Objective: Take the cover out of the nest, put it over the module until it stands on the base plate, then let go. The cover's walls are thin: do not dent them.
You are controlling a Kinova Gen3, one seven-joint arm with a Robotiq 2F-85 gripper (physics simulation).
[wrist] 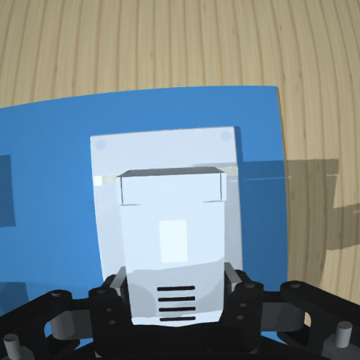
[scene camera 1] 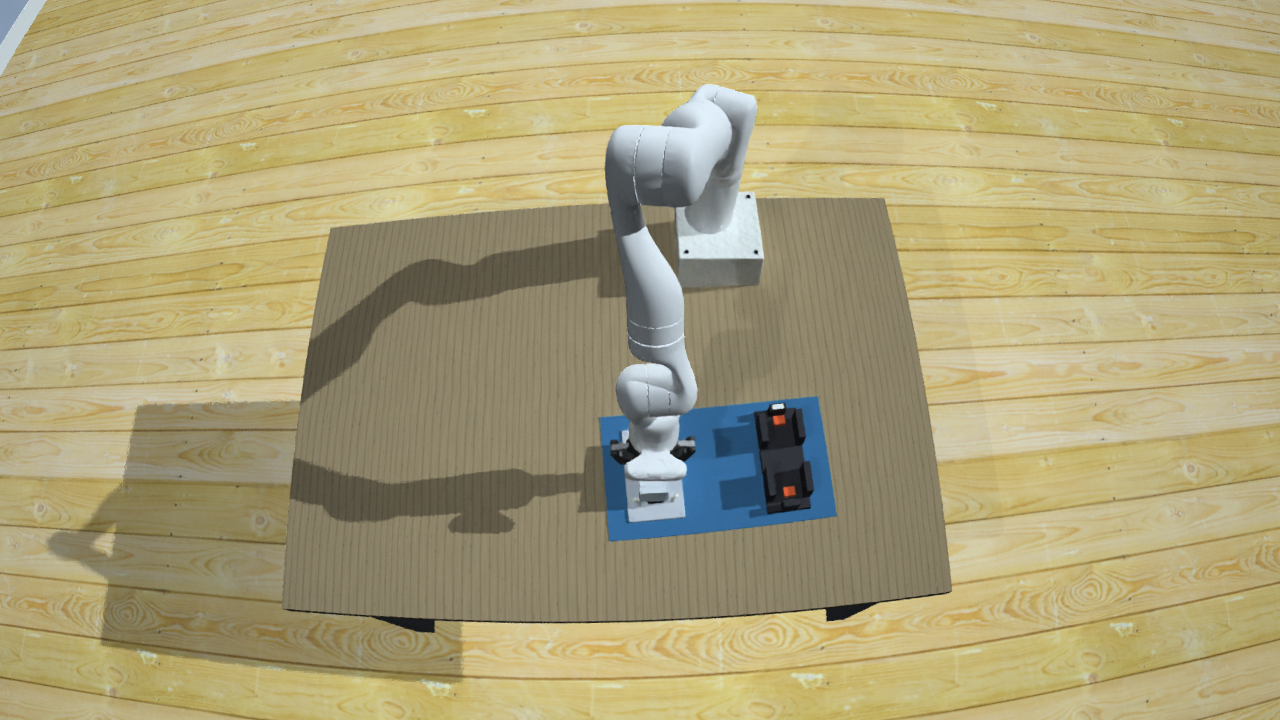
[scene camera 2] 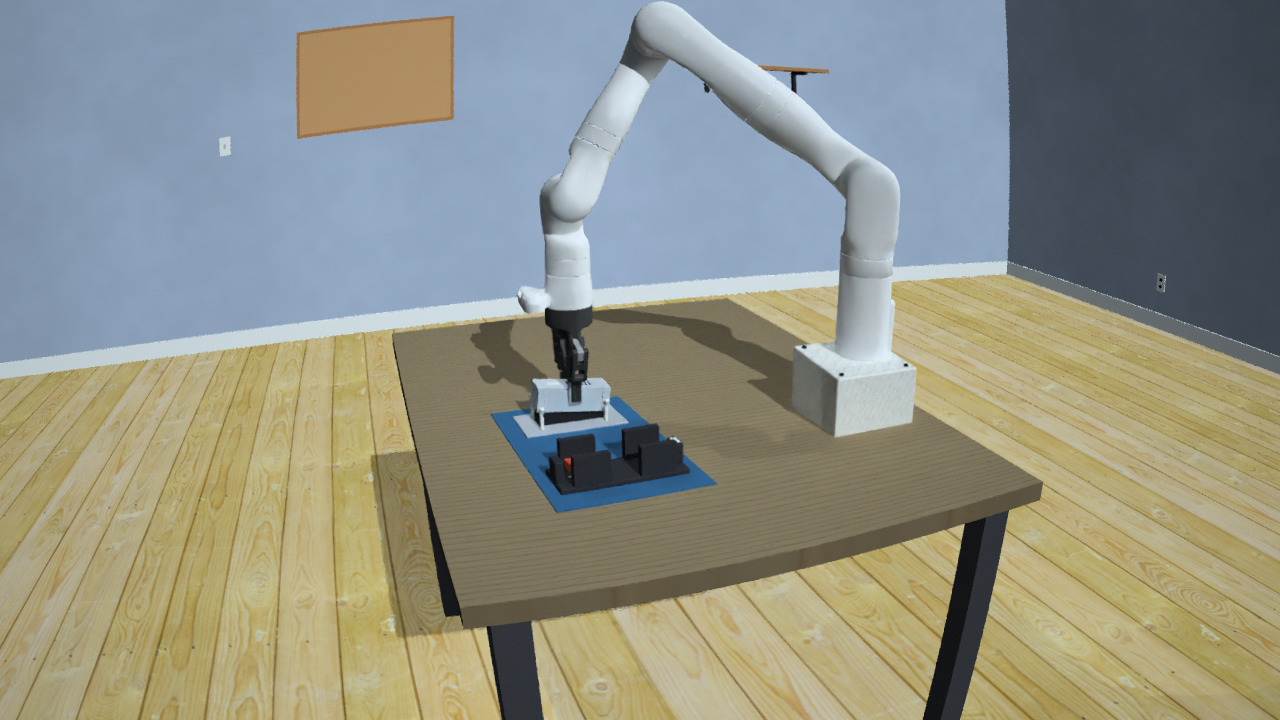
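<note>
The light grey cover is over the module, above the white base plate. My gripper is shut on the cover's two long sides and points down. In scene camera 2 the cover looks about level, and a dark band of the module shows below its lower edge, between the white posts. A dark strip also shows along the cover's end in the wrist view. Whether any cover edge touches the plate is hidden. The black nest holds no cover.
The nest, with orange pads and upright black walls, stands at the other end of the blue mat. The mat lies on the brown table. The arm's white base block stands at the table's far side in scene camera 1.
</note>
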